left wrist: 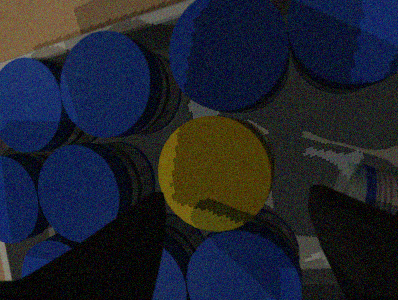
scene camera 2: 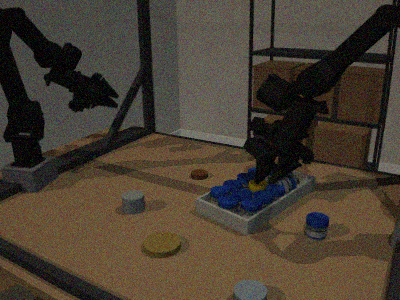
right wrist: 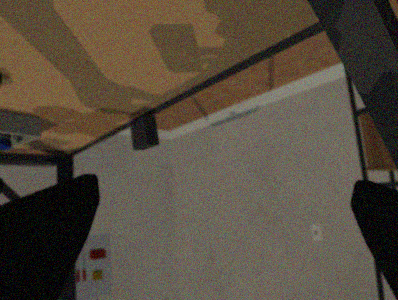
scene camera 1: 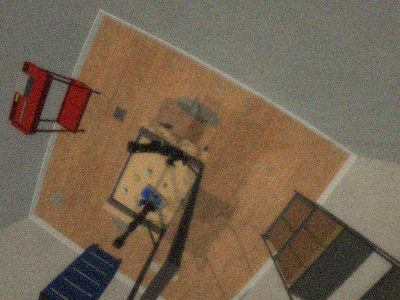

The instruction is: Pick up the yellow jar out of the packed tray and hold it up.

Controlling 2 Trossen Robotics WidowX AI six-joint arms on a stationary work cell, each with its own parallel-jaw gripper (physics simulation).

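Places are measured from the left arm's base along level axes (x ahead, y left, z up), in millimetres.
Where they show: left gripper, between the fingertips: (left wrist: 236, 200) (scene camera 2: 263, 183) (scene camera 1: 151, 199); right gripper, between the fingertips: (scene camera 2: 118, 101) (right wrist: 226, 190) (scene camera 1: 179, 166); right arm's base, origin of its link: (scene camera 2: 28, 162) (scene camera 1: 157, 144).
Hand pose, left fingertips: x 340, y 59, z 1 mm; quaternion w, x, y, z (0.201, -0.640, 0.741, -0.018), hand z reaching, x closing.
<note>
Things, the pixels of their top centre, and the offset from my left fingertips. "*": a spot on its surface instead.
- yellow jar, centre of its top: (left wrist: 211, 174) (scene camera 2: 258, 183) 10 mm ahead, 8 mm left, 0 mm up
- white tray, a spot on its surface: (scene camera 2: 220, 215) * 7 mm ahead, 140 mm left, 27 mm down
- blue-lidded jar, centre of its top: (scene camera 2: 317, 217) 163 mm back, 50 mm left, 4 mm down
- yellow disc, centre of its top: (scene camera 2: 161, 241) 29 mm ahead, 278 mm left, 33 mm down
- brown disc, centre of its top: (scene camera 2: 199, 172) 205 mm ahead, 1 mm left, 33 mm down
The yellow jar (scene camera 2: 257, 187) (left wrist: 215, 172) stands upright in the white tray (scene camera 2: 220, 215), among several blue-lidded jars (scene camera 2: 228, 201) (left wrist: 79, 192). Its round yellow lid shows from above in the left wrist view. My left gripper (scene camera 2: 265, 180) (left wrist: 236, 200) is open and empty, pointing down close over the yellow lid. In the left wrist view its fingertips show on either side of the lid's lower part; whether they reach below the lid is hard to tell. My right gripper (scene camera 2: 117, 100) (right wrist: 226, 190) is open and empty, raised high away from the tray.
One jar (scene camera 2: 287, 183) lies on its side in the tray. A blue-lidded jar (scene camera 2: 317, 225) stands outside the tray. A yellow disc (scene camera 2: 162, 244), a brown disc (scene camera 2: 199, 174) and two grey cylinders (scene camera 2: 133, 202) (scene camera 2: 250, 291) are on the table. A dark frame post (scene camera 2: 145, 65) rises behind.
</note>
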